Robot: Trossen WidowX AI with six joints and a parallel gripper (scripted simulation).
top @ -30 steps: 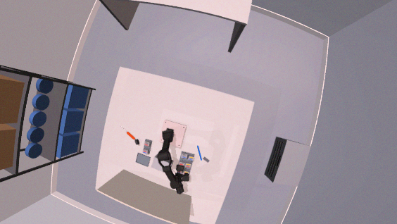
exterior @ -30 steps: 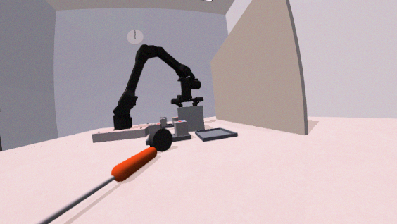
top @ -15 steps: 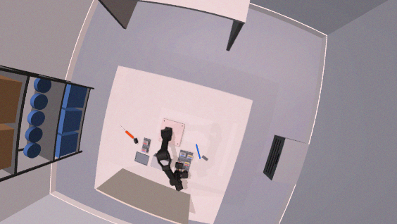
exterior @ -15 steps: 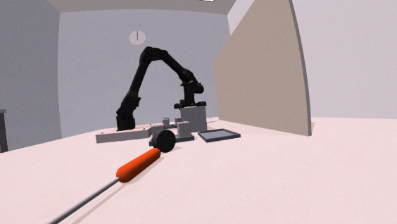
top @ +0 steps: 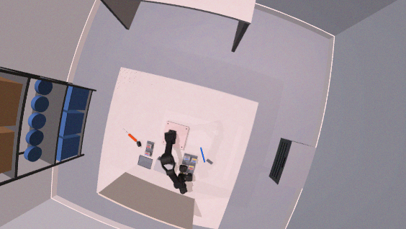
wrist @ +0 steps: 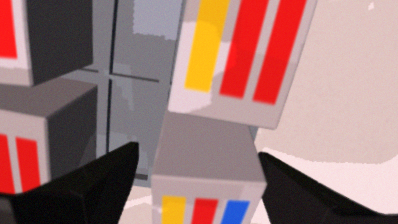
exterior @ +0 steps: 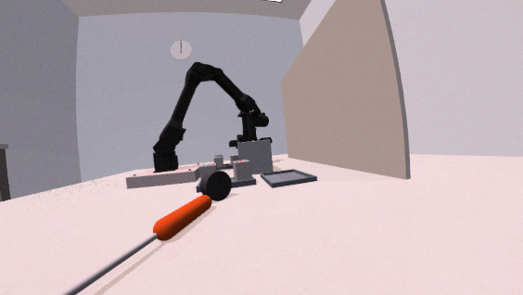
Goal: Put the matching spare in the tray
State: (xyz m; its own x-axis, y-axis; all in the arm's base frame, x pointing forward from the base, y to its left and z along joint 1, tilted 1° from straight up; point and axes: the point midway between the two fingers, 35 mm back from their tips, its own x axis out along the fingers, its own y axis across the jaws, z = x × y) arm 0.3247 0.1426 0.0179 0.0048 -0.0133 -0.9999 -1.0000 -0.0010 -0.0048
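The grey tray lies 36 cm to the right of my gripper tip, 1 cm below it and 1 cm behind it. From my gripper tip the other things lie so: blue pen (19 cm behind, 14 cm to the left, 1 cm below); mounted grey unit (15 cm to the right, 3 cm behind, 3 cm above); spares rack (7 cm behind, 4 cm to the left, 1 cm below).
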